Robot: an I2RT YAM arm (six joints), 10 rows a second.
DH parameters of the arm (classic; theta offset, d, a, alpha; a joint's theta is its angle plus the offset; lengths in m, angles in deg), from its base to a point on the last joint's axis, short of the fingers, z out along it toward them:
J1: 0 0.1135 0.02 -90
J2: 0 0 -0.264 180
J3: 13.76 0 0.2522 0
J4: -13.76 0 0.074 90
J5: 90 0 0 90
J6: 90 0.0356 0 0
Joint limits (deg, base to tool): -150..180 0..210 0..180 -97..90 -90..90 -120..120
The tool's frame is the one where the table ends.
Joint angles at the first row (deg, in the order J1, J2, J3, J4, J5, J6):
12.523 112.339 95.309 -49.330 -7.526 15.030
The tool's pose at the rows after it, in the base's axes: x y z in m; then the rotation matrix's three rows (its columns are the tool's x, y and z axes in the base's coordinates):
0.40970 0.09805 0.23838; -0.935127 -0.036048 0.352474; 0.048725 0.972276 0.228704; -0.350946 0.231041 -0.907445
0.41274 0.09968 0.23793; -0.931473 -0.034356 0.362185; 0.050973 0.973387 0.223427; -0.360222 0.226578 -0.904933
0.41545 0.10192 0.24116; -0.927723 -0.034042 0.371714; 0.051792 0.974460 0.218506; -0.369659 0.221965 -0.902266
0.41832 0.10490 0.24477; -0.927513 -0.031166 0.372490; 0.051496 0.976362 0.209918; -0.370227 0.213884 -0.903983
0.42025 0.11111 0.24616; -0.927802 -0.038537 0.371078; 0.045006 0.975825 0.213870; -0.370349 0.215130 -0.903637
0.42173 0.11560 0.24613; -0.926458 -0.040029 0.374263; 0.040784 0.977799 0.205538; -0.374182 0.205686 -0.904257
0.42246 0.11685 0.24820; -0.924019 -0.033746 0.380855; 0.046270 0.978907 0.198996; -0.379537 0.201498 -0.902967
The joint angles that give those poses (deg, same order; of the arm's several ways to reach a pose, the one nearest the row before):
12.756 113.689 96.132 -48.959 -8.351 14.875
12.920 114.259 96.760 -48.498 -7.862 15.094
13.173 114.740 98.101 -48.833 -7.357 15.309
13.524 115.553 100.119 -50.104 -6.718 15.594
14.266 116.334 101.563 -50.701 -6.652 15.908
14.849 116.916 102.404 -50.865 -5.898 16.160
15.026 117.037 103.007 -51.055 -5.362 16.589

